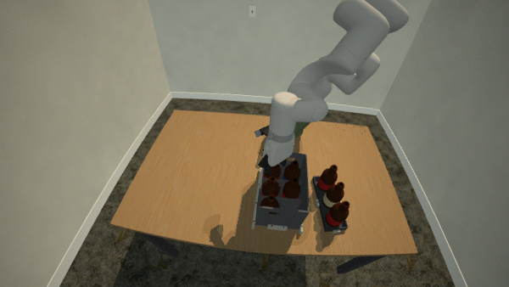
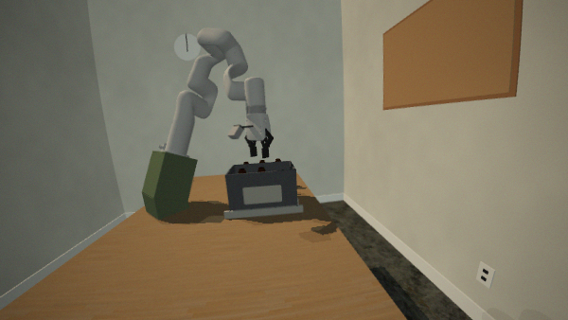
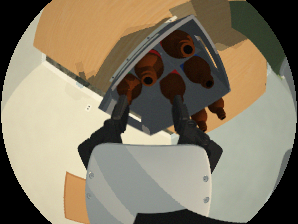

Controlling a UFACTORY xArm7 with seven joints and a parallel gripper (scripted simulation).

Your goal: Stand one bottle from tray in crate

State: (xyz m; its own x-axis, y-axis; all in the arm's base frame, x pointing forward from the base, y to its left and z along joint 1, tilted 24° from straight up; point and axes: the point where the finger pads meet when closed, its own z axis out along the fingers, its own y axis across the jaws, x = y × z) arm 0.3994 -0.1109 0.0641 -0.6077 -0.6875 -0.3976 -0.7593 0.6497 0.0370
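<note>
My gripper is now 280 mm to the right of the bottle, 160 mm above it and 30 mm past it. Also, from my hand: grey crate (160 mm below, 40 mm to the left); narrow tray (270 mm to the left, 230 mm below, 30 mm behind).
</note>
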